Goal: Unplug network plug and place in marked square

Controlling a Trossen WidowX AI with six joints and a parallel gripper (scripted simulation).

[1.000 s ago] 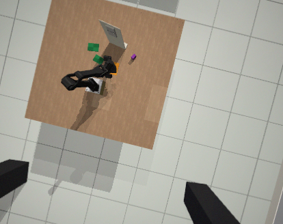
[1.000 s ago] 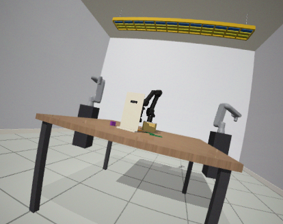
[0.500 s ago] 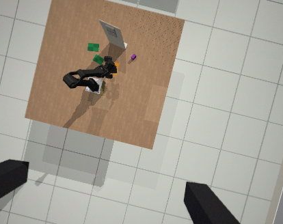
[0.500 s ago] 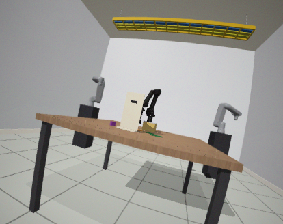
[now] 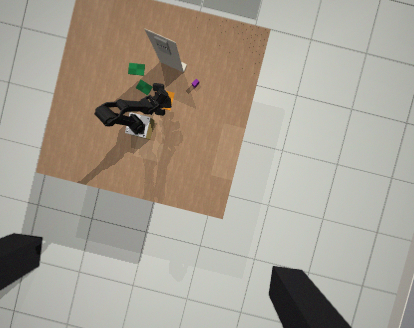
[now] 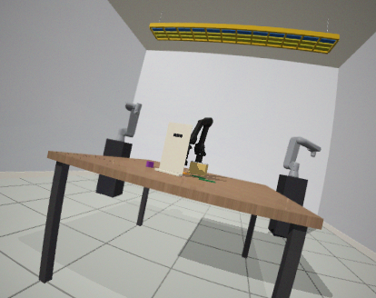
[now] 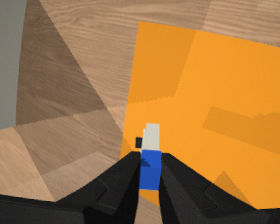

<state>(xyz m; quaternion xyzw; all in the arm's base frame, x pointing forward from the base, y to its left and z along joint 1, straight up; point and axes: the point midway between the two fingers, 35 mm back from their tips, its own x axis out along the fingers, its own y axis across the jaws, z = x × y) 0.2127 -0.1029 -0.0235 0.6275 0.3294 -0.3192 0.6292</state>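
My gripper tip is 4 cm above the orange square and 1 cm past it. Round my gripper tip: small purple block (19 cm to the right, 12 cm ahead, 3 cm below); thin pale tab (1 cm below, 1 cm ahead); network plug (right at my gripper tip).
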